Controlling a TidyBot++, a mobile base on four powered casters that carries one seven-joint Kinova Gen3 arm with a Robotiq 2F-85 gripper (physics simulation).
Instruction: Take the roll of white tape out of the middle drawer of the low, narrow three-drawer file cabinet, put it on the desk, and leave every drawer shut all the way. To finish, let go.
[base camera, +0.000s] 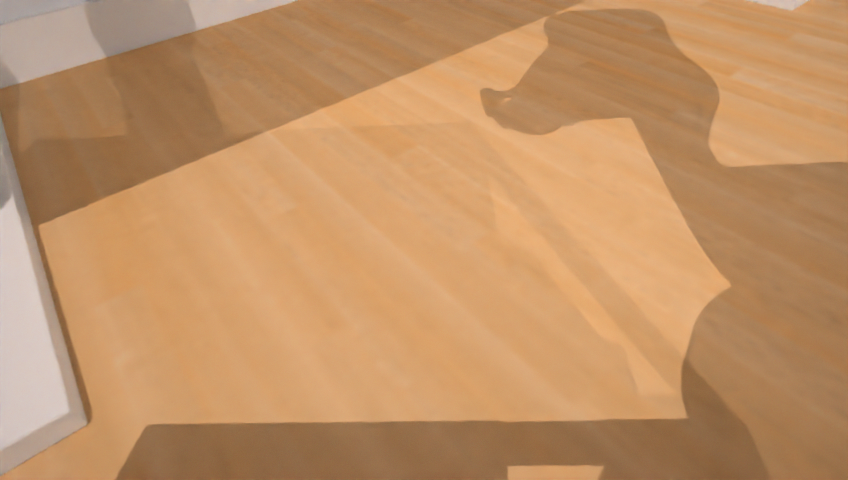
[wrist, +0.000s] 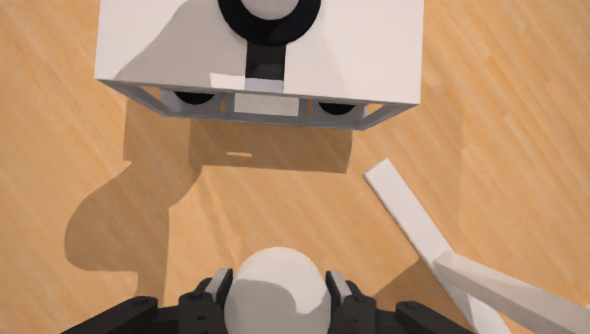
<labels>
my gripper: wrist 278, 288; not seen in the base camera view (out of frame)
same spot on white desk: (base camera: 48, 408) = (wrist: 371, 175)
</labels>
